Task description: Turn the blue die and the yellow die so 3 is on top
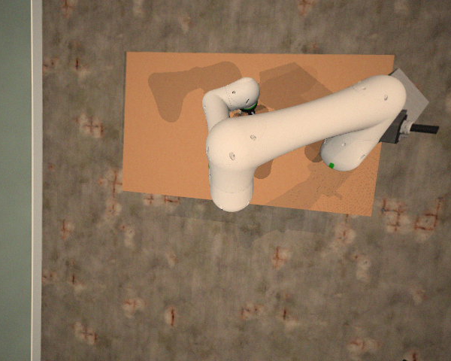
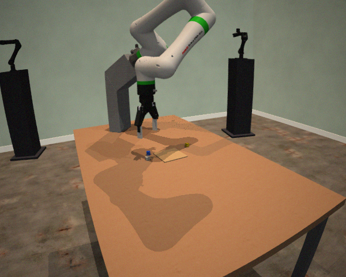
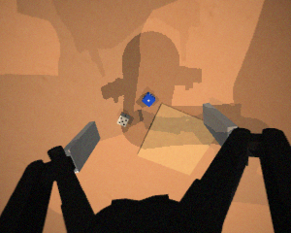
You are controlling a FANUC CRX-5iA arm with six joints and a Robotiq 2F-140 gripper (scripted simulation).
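The blue die lies 120 mm below my hand. Round my hand: yellow die (240 mm to the left, 120 mm below, 70 mm behind); white die (120 mm below, 70 mm ahead, 10 mm to the right); tan mat (130 mm below, 110 mm to the left, 30 mm ahead).
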